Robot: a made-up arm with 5 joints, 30 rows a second.
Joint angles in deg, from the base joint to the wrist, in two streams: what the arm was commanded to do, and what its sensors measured. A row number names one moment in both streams.
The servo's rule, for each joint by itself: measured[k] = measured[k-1] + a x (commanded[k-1-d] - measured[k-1]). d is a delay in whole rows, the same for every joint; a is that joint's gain. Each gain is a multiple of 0.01, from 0.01 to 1. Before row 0 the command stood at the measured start. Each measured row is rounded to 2 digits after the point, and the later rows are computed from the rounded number. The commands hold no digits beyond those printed.
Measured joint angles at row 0:
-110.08, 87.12, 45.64, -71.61, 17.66
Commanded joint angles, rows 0 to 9:
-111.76, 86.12, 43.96, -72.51, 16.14
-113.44, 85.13, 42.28, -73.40, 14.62
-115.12, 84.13, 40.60, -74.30, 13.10
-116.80, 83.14, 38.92, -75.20, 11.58
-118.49, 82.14, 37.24, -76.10, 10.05
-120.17, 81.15, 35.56, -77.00, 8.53
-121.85, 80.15, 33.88, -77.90, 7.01
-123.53, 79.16, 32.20, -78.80, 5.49
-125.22, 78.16, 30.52, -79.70, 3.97
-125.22, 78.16, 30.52, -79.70, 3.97
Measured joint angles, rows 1 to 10:
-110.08, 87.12, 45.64, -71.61, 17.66
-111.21, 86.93, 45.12, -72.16, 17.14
-112.70, 86.59, 44.24, -72.92, 16.28
-114.32, 86.12, 43.11, -73.76, 15.20
-115.98, 85.55, 41.81, -74.64, 13.97
-117.66, 84.90, 40.39, -75.53, 12.64
-119.34, 84.19, 38.89, -76.43, 11.24
-121.02, 83.42, 37.34, -77.33, 9.80
-122.70, 82.61, 35.75, -78.23, 8.33
-124.39, 81.76, 34.13, -79.13, 6.85
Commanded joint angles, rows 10 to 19:
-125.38, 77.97, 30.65, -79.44, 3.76
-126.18, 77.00, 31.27, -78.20, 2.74
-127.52, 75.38, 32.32, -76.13, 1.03
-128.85, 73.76, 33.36, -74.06, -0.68
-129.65, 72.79, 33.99, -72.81, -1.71
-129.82, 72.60, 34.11, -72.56, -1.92
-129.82, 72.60, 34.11, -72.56, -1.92
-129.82, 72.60, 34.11, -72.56, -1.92
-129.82, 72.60, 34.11, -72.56, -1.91
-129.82, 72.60, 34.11, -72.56, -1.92
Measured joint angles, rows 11 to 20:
-124.95, 81.08, 33.01, -79.48, 5.87
-125.24, 80.49, 32.28, -79.46, 5.15
-125.87, 79.83, 31.97, -78.69, 4.33
-126.98, 78.98, 32.08, -77.13, 3.21
-128.23, 77.99, 32.48, -75.26, 1.89
-129.18, 77.00, 32.95, -73.77, 0.67
-129.61, 76.16, 33.31, -73.03, -0.21
-129.75, 75.48, 33.56, -72.74, -0.79
-129.80, 74.93, 33.73, -72.63, -1.17
-129.81, 74.49, 33.85, -72.59, -1.42

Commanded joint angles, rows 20 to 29:
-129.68, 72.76, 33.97, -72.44, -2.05
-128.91, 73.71, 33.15, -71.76, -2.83
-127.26, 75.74, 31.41, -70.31, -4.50
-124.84, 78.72, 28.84, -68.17, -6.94
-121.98, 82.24, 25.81, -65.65, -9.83
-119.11, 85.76, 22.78, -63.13, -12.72
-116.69, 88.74, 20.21, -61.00, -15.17
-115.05, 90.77, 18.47, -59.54, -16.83
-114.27, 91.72, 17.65, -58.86, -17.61
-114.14, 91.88, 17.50, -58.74, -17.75
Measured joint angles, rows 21 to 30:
-129.82, 74.13, 33.93, -72.57, -1.59
-129.73, 73.87, 33.94, -72.49, -1.75
-129.18, 73.84, 33.70, -72.04, -2.12
-127.89, 74.20, 32.99, -70.98, -2.93
-125.85, 75.06, 31.70, -69.27, -4.29
-123.26, 76.42, 29.87, -67.06, -6.17
-120.48, 78.19, 27.67, -64.66, -8.40
-117.94, 80.19, 25.36, -62.43, -10.70
-116.00, 82.20, 23.22, -60.67, -12.78
-114.84, 84.01, 21.49, -59.57, -14.42

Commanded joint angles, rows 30 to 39:
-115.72, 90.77, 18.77, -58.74, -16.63
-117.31, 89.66, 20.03, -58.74, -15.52
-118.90, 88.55, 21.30, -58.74, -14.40
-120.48, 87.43, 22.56, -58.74, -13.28
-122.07, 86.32, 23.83, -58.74, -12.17
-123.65, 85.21, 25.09, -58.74, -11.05
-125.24, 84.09, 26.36, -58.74, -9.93
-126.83, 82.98, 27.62, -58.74, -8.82
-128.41, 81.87, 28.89, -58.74, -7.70
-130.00, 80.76, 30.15, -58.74, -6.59
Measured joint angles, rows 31 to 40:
-114.37, 85.51, 20.25, -59.06, -15.55
-115.27, 86.51, 19.79, -58.86, -15.92
-116.64, 87.11, 19.86, -58.79, -15.78
-118.15, 87.38, 20.31, -58.76, -15.31
-119.71, 87.39, 21.01, -58.75, -14.62
-121.29, 87.19, 21.88, -58.74, -13.79
-122.87, 86.81, 22.88, -58.74, -12.86
-124.46, 86.29, 23.96, -58.74, -11.86
-126.05, 85.66, 25.09, -58.74, -10.83
-127.63, 84.94, 26.27, -58.74, -9.77

